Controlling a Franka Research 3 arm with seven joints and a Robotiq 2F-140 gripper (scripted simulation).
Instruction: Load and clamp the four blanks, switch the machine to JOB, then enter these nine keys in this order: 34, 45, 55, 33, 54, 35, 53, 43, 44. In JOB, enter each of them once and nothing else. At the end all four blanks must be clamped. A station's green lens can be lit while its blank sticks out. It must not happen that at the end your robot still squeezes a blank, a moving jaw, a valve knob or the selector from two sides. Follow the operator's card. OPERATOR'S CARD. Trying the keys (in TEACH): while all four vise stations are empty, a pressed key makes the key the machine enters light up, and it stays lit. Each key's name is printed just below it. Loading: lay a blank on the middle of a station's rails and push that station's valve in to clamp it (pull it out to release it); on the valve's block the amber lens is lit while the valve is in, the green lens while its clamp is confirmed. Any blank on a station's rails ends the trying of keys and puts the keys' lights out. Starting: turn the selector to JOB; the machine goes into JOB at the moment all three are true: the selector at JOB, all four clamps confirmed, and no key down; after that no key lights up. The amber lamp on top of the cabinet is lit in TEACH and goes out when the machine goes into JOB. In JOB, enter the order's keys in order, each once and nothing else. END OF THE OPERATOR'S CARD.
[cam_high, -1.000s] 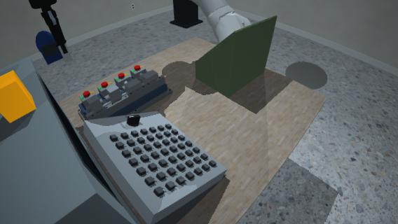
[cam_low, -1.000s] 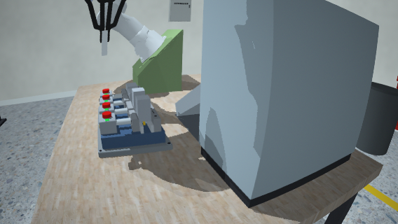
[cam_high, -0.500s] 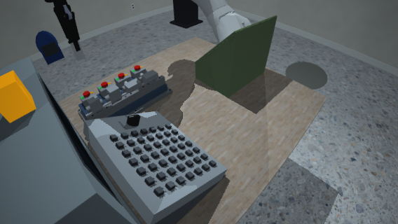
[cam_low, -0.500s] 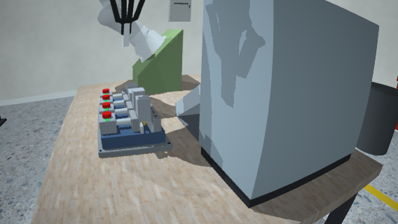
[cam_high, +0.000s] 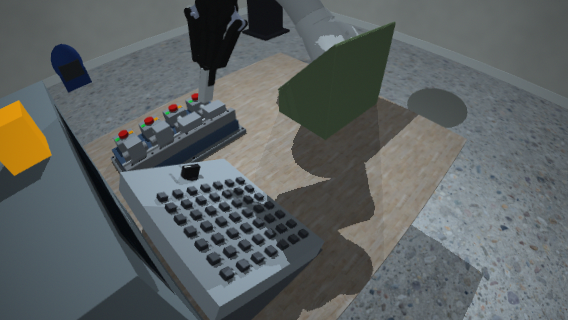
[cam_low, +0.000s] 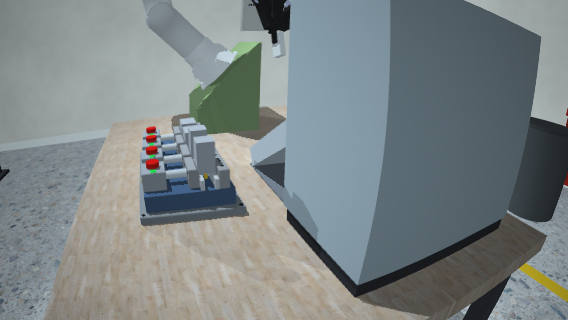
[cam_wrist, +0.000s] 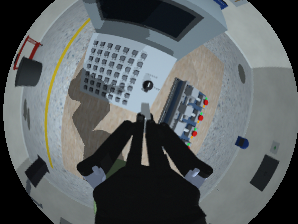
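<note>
The black selector knob is 90 mm ahead of my hand, 10 mm to the right of it and 180 mm below it. Also, from my hand: grey keypad: 110 mm ahead, 100 mm to the left, 230 mm below; then key: 90 mm ahead, 190 mm to the left, 190 mm below.
</note>
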